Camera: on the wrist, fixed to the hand. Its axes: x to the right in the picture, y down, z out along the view.
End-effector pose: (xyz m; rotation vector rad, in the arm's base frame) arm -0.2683 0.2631 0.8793 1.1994 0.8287 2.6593
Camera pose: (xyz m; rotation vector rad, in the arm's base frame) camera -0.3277 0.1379 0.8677 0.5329 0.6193 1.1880
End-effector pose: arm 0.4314 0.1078 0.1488 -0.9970 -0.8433 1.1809
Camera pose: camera 0.4945 0.0916 0.0260 -0.1652 -1.7436 -0.1308
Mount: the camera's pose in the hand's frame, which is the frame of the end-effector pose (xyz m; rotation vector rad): -0.0061 0.0926 -0.1035 -0.4103 -0.4211 -1.5057
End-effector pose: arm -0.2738 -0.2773 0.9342 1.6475 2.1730 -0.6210
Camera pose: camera -0.1839 -0.2056 1.0123 -0.5176 2.5626 -0.6507
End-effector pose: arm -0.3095 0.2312 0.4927 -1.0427 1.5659 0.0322
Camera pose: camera -0.4481 0.2337 0.4821 -2.1352 0.1216 -0.4417
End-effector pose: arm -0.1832 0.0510 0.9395 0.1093 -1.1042 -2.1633
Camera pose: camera -0.0903 -0.0524 0.9410 -0.2409 0.4519 2.2744
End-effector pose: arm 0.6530 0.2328 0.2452 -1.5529 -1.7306 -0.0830
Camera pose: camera 0.7844 0.1958 0.2716 -0.1319 -2.9743 -0.9344
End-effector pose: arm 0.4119 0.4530 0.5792 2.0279 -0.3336 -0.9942
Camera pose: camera 0.4962 0.4578 0.6896 1.4310 1.2870 -2.1054
